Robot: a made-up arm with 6 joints. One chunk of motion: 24 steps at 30 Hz.
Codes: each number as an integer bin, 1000 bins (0 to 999) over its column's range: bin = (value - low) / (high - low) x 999, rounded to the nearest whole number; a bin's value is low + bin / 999 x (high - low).
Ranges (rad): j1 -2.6..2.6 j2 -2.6..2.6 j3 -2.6..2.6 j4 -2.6..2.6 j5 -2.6..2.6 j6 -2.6..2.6
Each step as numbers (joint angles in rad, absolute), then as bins.
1 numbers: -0.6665 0.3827 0.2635 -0.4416 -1.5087 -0.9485
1 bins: 371 573 550 415 210 317
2 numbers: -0.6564 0.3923 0.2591 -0.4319 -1.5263 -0.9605
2 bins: 373 575 549 417 206 315
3 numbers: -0.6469 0.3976 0.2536 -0.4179 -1.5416 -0.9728
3 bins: 375 576 548 419 203 313
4 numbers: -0.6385 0.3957 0.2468 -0.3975 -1.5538 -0.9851
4 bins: 377 576 547 423 201 310
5 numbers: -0.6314 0.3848 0.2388 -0.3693 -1.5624 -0.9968
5 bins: 378 573 545 429 199 308
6 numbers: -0.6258 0.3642 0.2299 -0.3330 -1.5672 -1.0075
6 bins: 379 569 544 436 198 306
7 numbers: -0.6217 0.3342 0.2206 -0.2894 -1.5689 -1.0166
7 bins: 380 564 542 444 198 304
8 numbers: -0.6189 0.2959 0.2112 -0.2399 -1.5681 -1.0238
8 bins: 381 556 540 453 198 303
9 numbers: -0.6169 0.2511 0.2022 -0.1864 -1.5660 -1.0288
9 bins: 381 548 538 464 199 302
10 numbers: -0.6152 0.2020 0.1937 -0.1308 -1.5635 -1.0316
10 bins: 381 538 537 474 199 301
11 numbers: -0.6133 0.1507 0.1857 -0.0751 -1.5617 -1.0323
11 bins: 382 528 535 485 199 301
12 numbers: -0.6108 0.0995 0.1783 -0.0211 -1.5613 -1.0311
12 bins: 382 519 534 495 200 301
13 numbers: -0.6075 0.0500 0.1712 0.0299 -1.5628 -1.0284
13 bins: 383 509 532 505 199 302
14 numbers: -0.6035 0.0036 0.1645 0.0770 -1.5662 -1.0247
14 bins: 384 500 531 514 199 303
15 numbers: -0.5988 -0.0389 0.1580 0.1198 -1.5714 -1.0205
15 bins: 384 492 530 523 198 303
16 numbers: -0.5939 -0.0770 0.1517 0.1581 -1.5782 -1.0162
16 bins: 385 485 529 530 196 304
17 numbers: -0.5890 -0.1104 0.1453 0.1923 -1.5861 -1.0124
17 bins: 386 478 527 536 195 305
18 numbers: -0.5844 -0.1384 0.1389 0.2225 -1.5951 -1.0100
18 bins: 387 473 526 542 193 305
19 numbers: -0.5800 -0.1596 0.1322 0.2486 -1.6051 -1.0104
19 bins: 388 469 525 547 191 305
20 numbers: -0.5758 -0.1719 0.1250 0.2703 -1.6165 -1.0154
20 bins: 389 466 524 551 189 304
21 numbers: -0.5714 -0.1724 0.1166 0.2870 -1.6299 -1.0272
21 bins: 390 466 522 555 186 302
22 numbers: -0.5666 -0.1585 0.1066 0.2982 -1.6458 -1.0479
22 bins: 391 469 520 557 183 298
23 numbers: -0.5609 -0.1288 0.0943 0.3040 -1.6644 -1.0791
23 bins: 392 475 518 558 180 292
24 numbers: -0.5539 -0.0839 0.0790 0.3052 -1.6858 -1.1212
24 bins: 393 483 515 558 176 284
